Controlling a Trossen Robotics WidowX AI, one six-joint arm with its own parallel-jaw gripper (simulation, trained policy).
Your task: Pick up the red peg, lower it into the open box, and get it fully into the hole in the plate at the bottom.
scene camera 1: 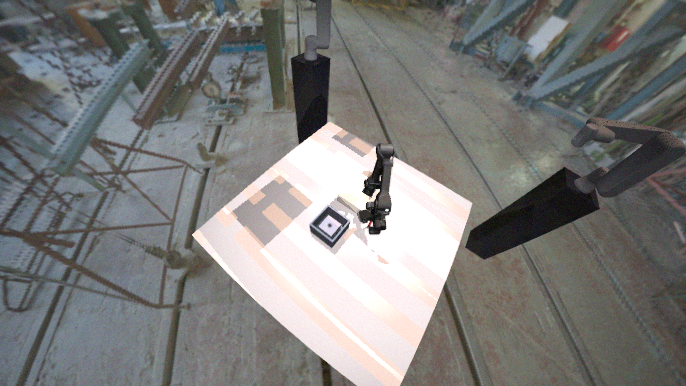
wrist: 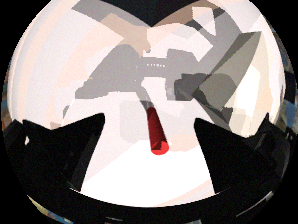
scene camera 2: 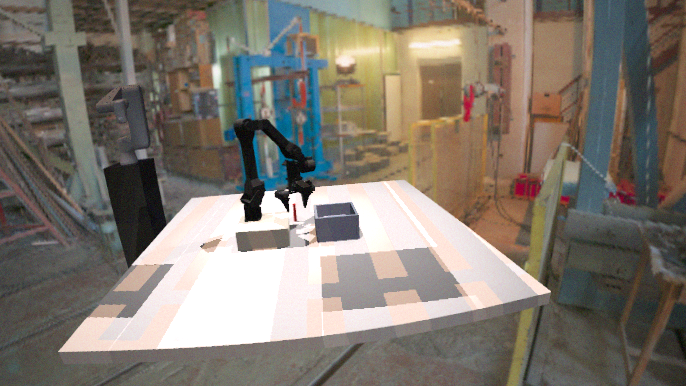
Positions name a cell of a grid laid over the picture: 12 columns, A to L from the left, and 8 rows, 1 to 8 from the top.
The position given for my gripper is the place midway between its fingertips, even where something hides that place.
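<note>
Dark grey box (scene camera 2: G5), also in scene camera 1 (scene camera 1: F5). My gripper (wrist: G5) visible.
</note>
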